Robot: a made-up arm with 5 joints. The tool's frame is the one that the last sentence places. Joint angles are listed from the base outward.
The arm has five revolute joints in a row. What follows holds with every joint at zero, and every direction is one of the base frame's. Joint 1 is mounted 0.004 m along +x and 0.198 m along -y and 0.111 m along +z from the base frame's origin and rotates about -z. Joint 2 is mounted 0.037 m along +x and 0.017 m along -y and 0.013 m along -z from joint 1 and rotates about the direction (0.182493, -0.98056, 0.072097). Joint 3 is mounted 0.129 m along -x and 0.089 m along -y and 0.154 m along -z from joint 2 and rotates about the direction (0.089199, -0.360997, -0.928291). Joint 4 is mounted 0.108 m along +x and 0.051 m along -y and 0.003 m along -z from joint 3 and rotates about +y. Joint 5 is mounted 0.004 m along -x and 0.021 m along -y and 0.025 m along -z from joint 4 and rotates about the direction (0.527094, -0.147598, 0.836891). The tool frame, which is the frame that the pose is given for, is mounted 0.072 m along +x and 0.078 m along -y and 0.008 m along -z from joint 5; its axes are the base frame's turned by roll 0, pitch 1.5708 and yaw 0 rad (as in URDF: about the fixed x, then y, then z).
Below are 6 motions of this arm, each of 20 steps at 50 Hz.
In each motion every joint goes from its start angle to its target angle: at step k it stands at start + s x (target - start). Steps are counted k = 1, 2, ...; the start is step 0. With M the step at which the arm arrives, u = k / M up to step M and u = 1 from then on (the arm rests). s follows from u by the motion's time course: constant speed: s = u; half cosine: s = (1 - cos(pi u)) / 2; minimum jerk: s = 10 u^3 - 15 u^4 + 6 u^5.
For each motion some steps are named. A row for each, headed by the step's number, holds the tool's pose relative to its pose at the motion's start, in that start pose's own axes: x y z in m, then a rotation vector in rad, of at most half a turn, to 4 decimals.
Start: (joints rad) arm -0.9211 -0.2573 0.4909 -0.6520 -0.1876
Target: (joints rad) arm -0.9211 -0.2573 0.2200 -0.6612 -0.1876
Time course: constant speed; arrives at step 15
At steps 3, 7, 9, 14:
3: 0.0058 0.0100 0.0036 -0.0453 0.0172 0.0227
7: 0.0133 0.0237 0.0074 -0.1056 0.0403 0.0532
9: 0.0169 0.0307 0.0090 -0.1358 0.0518 0.0684
14: 0.0255 0.0486 0.0117 -0.2110 0.0806 0.1068

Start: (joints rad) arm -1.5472 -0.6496 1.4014 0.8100 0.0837
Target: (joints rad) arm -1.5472 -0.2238 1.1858 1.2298 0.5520
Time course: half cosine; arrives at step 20
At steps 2, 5, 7, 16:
2: 0.0036 0.0026 0.0030 -0.0180 0.0096 0.0116
5: 0.0214 0.0165 0.0173 -0.1074 0.0570 0.0696
7: 0.0390 0.0325 0.0307 -0.1996 0.1054 0.1300
16: 0.1110 0.1300 0.0748 -0.6463 0.3399 0.4283

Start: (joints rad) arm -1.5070 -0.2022 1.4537 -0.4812 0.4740
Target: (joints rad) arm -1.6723 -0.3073 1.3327 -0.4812 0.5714
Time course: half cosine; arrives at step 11
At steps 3, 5, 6, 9, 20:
3: 0.0078 0.0068 0.0129 -0.0583 0.0157 0.0320
5: 0.0193 0.0181 0.0313 -0.1448 0.0387 0.0797
6: 0.0256 0.0251 0.0410 -0.1928 0.0512 0.1063
9: 0.0406 0.0440 0.0636 -0.3105 0.0816 0.1719
20: 0.0439 0.0487 0.0684 -0.3372 0.0885 0.1869

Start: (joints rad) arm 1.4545 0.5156 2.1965 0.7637 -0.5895
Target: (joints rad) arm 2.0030 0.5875 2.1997 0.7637 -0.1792
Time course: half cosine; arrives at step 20
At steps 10, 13, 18, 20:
10: 0.0067 -0.0177 0.0024 -0.0892 -0.1395 0.3476
13: 0.0077 -0.0240 0.0032 -0.1320 -0.2211 0.4980
18: 0.0071 -0.0304 0.0036 -0.1798 -0.3234 0.6560
20: 0.0070 -0.0310 0.0036 -0.1845 -0.3342 0.6712

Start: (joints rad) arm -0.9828 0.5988 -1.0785 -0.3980 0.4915
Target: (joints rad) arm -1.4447 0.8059 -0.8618 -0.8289 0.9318
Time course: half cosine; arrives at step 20
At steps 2, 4, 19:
2: -0.0013 -0.0004 0.0035 -0.0198 -0.0174 -0.0018
4: -0.0051 -0.0010 0.0135 -0.0776 -0.0677 -0.0070
19: -0.0690 0.0293 0.1103 -0.8328 -0.6979 -0.1133

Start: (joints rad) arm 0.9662 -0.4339 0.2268 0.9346 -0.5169
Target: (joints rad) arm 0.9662 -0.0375 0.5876 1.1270 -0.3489
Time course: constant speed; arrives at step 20
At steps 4, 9, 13, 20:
4: 0.0029 0.0050 0.0104 -0.0200 -0.0276 0.1090
9: 0.0059 0.0137 0.0241 -0.0552 -0.0640 0.2467
13: 0.0073 0.0228 0.0357 -0.0914 -0.0949 0.3573
20: 0.0067 0.0431 0.0569 -0.1722 -0.1526 0.5506

